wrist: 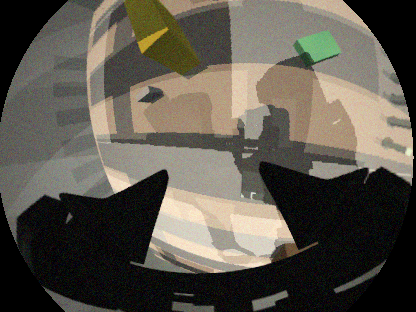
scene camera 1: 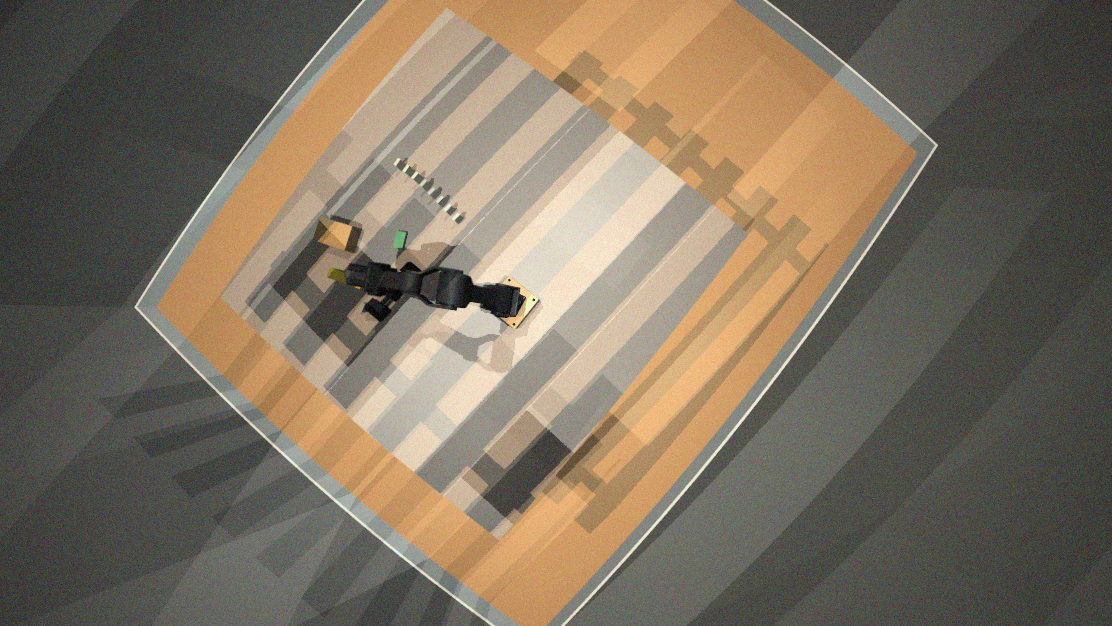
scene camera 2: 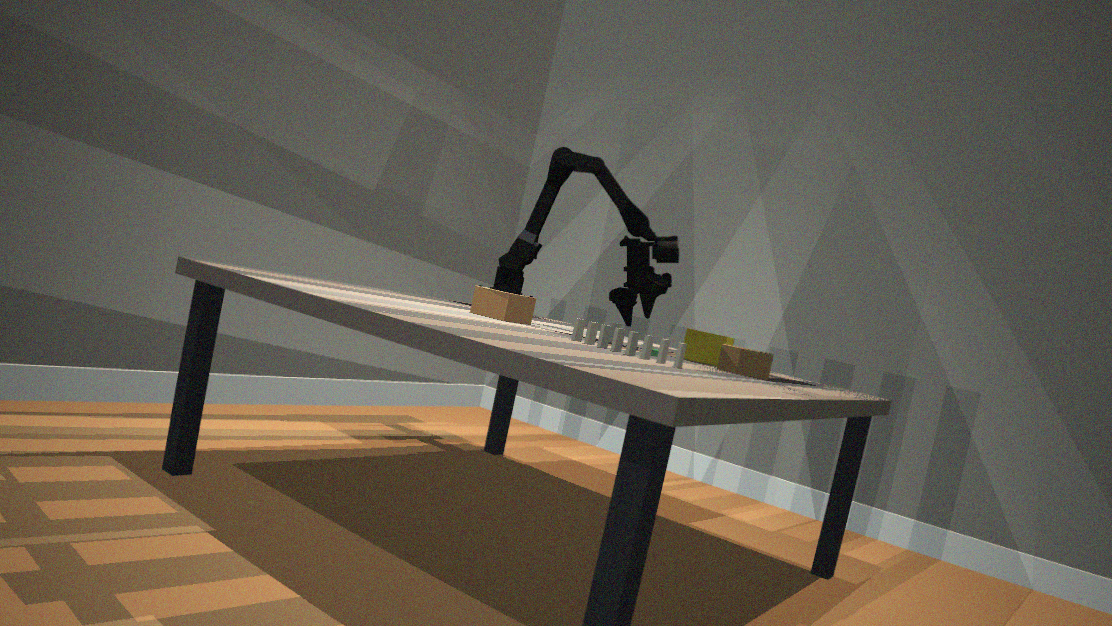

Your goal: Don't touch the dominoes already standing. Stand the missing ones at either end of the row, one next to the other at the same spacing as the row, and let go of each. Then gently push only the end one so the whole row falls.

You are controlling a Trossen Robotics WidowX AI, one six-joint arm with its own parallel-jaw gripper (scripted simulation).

Labels:
A brown box shows in scene camera 1 and in scene camera 2; in the wrist view it is out of frame. One and the same spot on the brown box: (scene camera 1: pixel 329 232) is (scene camera 2: pixel 751 350).

